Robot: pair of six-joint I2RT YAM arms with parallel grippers.
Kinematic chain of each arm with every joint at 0, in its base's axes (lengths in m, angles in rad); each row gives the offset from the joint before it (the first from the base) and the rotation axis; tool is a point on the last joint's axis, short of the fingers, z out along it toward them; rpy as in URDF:
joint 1: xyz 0 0 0.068 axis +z
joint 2: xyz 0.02 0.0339 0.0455 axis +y
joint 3: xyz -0.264 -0.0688 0 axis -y
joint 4: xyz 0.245 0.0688 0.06 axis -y
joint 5: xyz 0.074 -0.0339 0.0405 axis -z
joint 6: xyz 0.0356 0 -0.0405 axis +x
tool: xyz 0 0 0 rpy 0 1.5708 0
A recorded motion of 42 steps. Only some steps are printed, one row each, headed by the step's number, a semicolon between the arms.
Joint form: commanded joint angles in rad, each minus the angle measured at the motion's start. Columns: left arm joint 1, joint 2, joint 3, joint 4, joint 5, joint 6; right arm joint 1, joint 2, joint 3, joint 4, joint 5, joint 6.
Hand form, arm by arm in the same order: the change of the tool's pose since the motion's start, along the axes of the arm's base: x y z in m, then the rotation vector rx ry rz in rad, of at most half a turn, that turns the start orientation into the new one. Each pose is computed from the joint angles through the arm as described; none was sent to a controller.
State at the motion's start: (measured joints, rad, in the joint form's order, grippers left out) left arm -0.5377 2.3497 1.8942 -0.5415 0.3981 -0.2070; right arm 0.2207 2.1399 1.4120 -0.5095 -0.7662 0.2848
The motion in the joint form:
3: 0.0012 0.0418 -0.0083 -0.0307 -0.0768 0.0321; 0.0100 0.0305 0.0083 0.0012 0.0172 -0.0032
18: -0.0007 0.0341 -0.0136 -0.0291 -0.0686 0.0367; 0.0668 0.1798 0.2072 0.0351 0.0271 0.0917
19: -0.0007 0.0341 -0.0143 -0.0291 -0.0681 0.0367; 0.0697 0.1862 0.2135 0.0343 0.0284 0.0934
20: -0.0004 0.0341 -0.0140 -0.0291 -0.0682 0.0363; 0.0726 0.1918 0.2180 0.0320 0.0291 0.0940
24: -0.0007 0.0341 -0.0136 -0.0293 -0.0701 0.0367; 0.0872 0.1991 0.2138 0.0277 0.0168 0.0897
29: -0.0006 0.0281 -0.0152 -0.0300 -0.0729 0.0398; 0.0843 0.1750 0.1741 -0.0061 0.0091 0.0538
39: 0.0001 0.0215 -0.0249 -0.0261 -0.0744 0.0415; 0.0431 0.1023 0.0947 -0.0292 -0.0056 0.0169
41: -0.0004 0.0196 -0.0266 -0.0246 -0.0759 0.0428; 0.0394 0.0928 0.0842 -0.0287 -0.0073 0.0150
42: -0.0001 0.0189 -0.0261 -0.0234 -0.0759 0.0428; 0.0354 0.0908 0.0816 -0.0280 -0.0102 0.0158
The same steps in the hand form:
3: -0.0003 0.0039 -0.0254 0.1055 0.0180 0.0144; 0.0011 0.0041 -0.0104 -0.0208 0.0145 0.0067
18: -0.0018 0.0033 -0.0231 0.0983 0.0155 0.0048; 0.0364 0.0392 -0.0213 -0.0014 -0.0002 -0.0054
19: -0.0019 0.0033 -0.0233 0.0983 0.0163 0.0045; 0.0370 0.0407 -0.0225 -0.0027 0.0016 -0.0041
20: -0.0017 0.0034 -0.0232 0.0982 0.0162 0.0052; 0.0372 0.0422 -0.0239 -0.0043 0.0051 -0.0019
24: -0.0017 0.0033 -0.0231 0.0996 0.0150 0.0055; 0.0333 0.0484 -0.0282 0.0016 0.0204 0.0203
29: -0.0020 0.0037 -0.0207 0.1005 0.0090 0.0047; 0.0231 0.0440 -0.0288 -0.0076 0.0437 0.0445
39: -0.0030 0.0047 -0.0202 0.1016 0.0067 0.0048; 0.0115 0.0219 -0.0184 -0.0028 0.0493 0.0333
41: -0.0032 0.0046 -0.0197 0.1021 0.0039 0.0041; 0.0100 0.0199 -0.0170 -0.0014 0.0488 0.0314
42: -0.0030 0.0047 -0.0192 0.1009 0.0019 0.0045; 0.0100 0.0182 -0.0168 0.0014 0.0500 0.0278

